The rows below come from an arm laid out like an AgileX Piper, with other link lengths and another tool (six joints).
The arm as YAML. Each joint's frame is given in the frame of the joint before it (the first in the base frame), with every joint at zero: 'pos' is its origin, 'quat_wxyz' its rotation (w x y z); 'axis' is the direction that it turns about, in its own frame. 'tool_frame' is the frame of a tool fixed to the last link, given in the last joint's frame.
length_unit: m
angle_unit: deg
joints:
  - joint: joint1
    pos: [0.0, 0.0, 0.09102]
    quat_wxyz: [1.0, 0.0, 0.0, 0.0]
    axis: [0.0, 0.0, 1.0]
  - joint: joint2
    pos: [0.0, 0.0, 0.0]
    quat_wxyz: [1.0, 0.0, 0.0, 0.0]
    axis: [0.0, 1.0, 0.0]
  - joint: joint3
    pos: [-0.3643, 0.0, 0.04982]
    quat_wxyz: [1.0, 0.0, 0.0, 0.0]
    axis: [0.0, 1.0, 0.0]
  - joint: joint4
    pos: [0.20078, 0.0, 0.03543]
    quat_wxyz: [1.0, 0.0, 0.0, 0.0]
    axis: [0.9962, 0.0, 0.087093]
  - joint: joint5
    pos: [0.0, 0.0, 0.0]
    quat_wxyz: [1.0, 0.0, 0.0, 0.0]
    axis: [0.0, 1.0, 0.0]
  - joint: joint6
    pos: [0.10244, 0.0, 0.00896]
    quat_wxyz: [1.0, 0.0, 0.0, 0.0]
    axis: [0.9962, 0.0, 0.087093]
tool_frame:
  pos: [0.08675, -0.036, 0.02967]
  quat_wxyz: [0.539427, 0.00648, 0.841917, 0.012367]
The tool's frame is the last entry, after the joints.
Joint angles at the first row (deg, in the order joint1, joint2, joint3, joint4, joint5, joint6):
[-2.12 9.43 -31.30 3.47 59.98 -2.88]
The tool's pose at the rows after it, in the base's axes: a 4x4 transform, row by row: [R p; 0 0 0 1], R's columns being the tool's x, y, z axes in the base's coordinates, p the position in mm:
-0.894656, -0.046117, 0.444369, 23.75; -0.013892, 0.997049, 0.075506, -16.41; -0.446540, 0.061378, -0.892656, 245.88; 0, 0, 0, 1
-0.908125, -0.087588, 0.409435, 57.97; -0.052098, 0.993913, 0.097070, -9.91; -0.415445, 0.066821, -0.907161, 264.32; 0, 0, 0, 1
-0.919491, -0.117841, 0.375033, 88.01; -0.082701, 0.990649, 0.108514, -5.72; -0.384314, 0.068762, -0.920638, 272.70; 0, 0, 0, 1
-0.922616, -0.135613, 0.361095, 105.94; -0.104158, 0.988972, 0.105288, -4.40; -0.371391, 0.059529, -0.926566, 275.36; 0, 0, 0, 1
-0.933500, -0.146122, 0.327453, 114.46; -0.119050, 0.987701, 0.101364, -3.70; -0.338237, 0.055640, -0.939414, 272.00; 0, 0, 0, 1
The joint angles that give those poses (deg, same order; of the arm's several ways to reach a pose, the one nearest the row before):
[-2.12 17.19 -33.06 7.23 54.94 -5.50]
[-2.12 25.79 -34.48 10.49 50.17 -9.45]
[-2.12 32.77 -35.15 13.12 46.27 -13.12]
[-2.12 36.61 -35.15 14.42 43.51 -15.73]
[-2.12 39.02 -35.15 14.75 43.27 -16.94]

